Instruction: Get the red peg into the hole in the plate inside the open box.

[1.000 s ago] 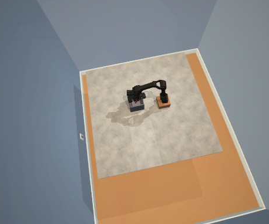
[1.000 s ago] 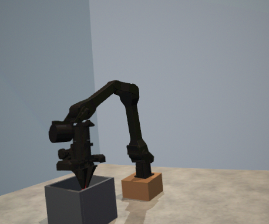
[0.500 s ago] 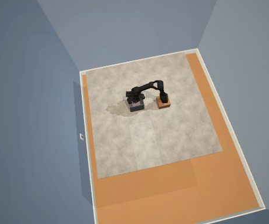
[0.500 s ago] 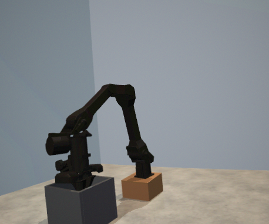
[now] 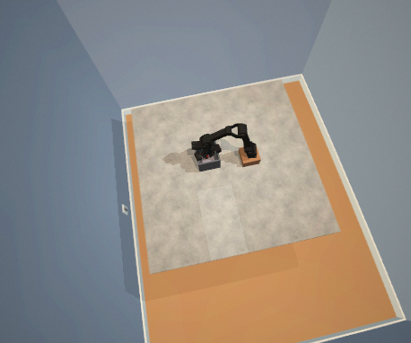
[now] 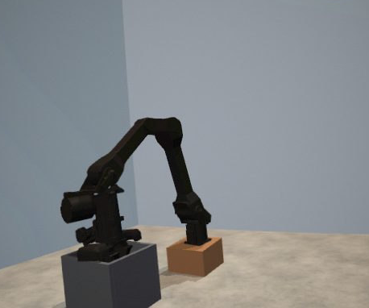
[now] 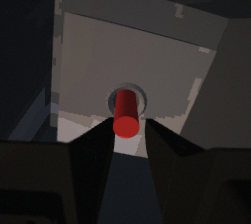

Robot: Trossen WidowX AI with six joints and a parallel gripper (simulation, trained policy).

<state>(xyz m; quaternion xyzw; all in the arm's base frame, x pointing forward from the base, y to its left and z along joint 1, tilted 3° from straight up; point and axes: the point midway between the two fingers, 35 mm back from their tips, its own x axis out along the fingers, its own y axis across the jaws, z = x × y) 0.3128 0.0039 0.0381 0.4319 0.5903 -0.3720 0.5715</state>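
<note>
My gripper tip is now 1 cm short of the red peg, 1 cm to the left of it and 1 cm above it. From my gripper tip the other things lie so: plate (1 cm ahead, 1 cm to the right, 2 cm below).
</note>
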